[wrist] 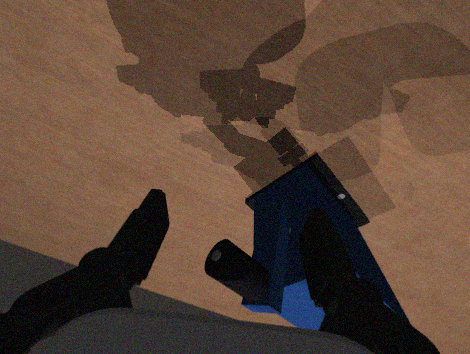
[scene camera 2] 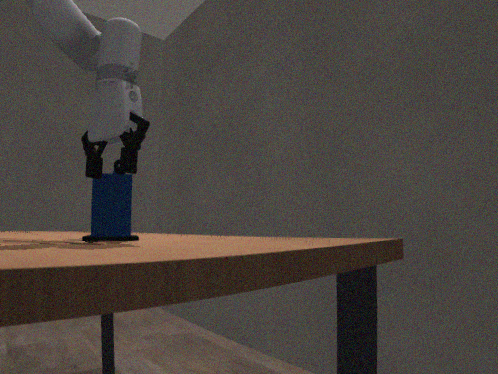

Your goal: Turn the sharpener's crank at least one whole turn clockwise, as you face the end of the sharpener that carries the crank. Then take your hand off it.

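Frame: origin at the arm's base, x right, y down, z ahead, level; millimetres.
Where they show: gripper, fingertip midpoint: (wrist: 235, 215) (scene camera 2: 110, 175).
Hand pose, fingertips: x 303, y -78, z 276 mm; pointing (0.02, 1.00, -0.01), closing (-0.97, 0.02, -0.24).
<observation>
After its pixels a point has its place.
The blue sharpener (scene camera 2: 111, 207) @(x 248, y -26, z 306 mm) (wrist: 269, 230) @(x 269, y -59, z 298 mm) stands upright on its black base (scene camera 2: 110, 239) @(x 248, y 35, z 306 mm) on the table. In the wrist view, the crank's black cylindrical handle (wrist: 232, 261) @(x 299, y -103, z 285 mm) sticks out from the sharpener's near left side, with a grey dot on its end. My gripper (scene camera 2: 110, 174) @(x 303, y -78, z 276 mm) (wrist: 235, 215) @(x 303, y -78, z 276 mm) is wide open and empty, pointing down at the height of the sharpener's top. In the wrist view, the handle lies between the spread fingers, apart from the left one; the right finger overlaps the blue body. Whether the right finger touches it cannot be told.
The wooden table (scene camera 2: 260, 252) @(x 622, y 37, z 291 mm) (wrist: 75, 150) @(x 491, y 37, z 363 mm) ends at a front edge and a right corner in the scene view. Shadows of the arm and sharpener fall on the table top beyond the sharpener in the wrist view. A grey wall (scene camera 2: 320, 125) stands behind.
</observation>
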